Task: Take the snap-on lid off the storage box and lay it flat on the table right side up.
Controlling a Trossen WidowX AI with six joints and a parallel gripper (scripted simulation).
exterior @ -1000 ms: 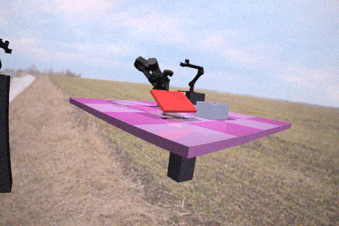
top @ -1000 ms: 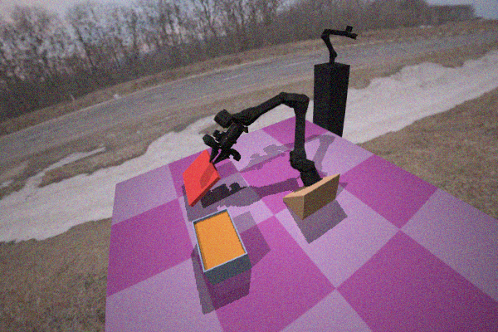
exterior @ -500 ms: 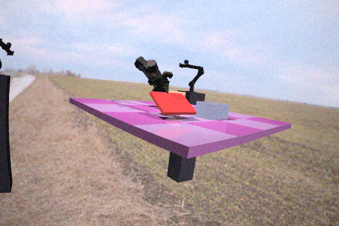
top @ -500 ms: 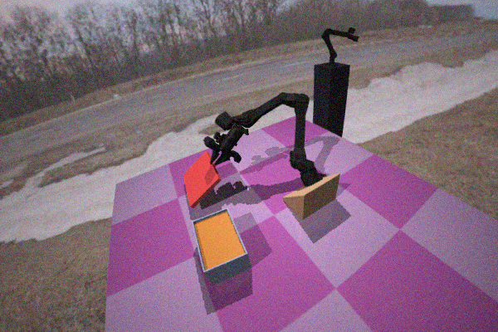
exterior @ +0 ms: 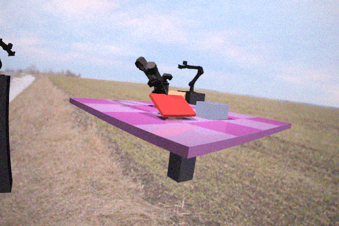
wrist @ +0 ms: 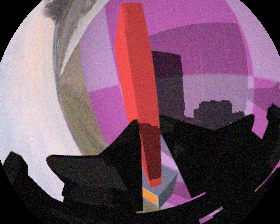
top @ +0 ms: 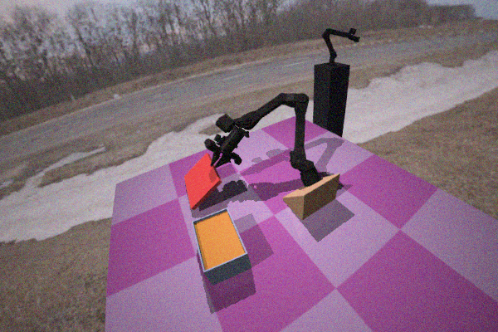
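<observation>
My gripper tip is now 7 cm short of the red lid and 4 cm above it. From my gripper tip the other things lie so: grey storage box (34 cm to the left, 7 cm below, 7 cm ahead).
</observation>
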